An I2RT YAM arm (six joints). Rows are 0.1 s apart.
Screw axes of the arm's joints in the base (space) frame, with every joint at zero. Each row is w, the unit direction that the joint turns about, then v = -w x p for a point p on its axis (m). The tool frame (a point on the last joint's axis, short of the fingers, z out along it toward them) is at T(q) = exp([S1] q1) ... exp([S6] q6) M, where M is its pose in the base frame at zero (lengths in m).
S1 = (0, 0, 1, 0, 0, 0)
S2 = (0, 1, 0, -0.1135, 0, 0.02)
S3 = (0, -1, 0, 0.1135, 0, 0.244)
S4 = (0, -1, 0, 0.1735, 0, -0.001)
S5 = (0, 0, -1, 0, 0.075, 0)
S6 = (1, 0, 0, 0, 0.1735, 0)
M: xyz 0.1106 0 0.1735 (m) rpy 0 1.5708 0 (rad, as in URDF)
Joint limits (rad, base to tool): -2.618..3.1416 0..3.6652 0..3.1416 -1.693..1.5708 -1.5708..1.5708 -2.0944..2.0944
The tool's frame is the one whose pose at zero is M.
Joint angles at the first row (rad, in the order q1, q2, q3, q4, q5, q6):
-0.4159 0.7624 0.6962 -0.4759 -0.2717 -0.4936
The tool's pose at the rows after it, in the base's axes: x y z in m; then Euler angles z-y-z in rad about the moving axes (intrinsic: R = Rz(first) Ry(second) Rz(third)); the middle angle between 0 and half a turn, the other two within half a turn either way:
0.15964 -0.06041 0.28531 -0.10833 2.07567 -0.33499
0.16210 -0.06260 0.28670 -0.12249 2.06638 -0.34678
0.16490 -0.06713 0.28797 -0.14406 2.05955 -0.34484
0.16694 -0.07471 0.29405 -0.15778 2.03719 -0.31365
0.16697 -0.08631 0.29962 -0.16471 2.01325 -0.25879
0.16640 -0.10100 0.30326 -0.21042 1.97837 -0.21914
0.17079 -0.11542 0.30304 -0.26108 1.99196 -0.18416
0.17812 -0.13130 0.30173 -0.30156 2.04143 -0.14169
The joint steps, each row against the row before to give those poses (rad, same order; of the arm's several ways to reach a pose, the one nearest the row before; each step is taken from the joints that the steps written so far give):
-0.0014 -0.0035 -0.0001 0.0131 0.0023 0.0054
-0.0044 0.0117 0.0043 0.0182 0.0071 -0.0042
-0.0160 0.0182 0.0067 0.0191 0.0039 0.0065
-0.0374 0.0212 0.0220 0.0192 -0.0240 0.0256
-0.0647 0.0238 0.0216 0.0185 -0.0551 0.0345
-0.0713 0.0245 0.0087 0.0483 -0.0287 0.0403
-0.0437 0.0540 0.0223 0.0184 0.0085 0.0331
-0.0347 0.0781 0.0449 -0.0176 0.0138 0.0275

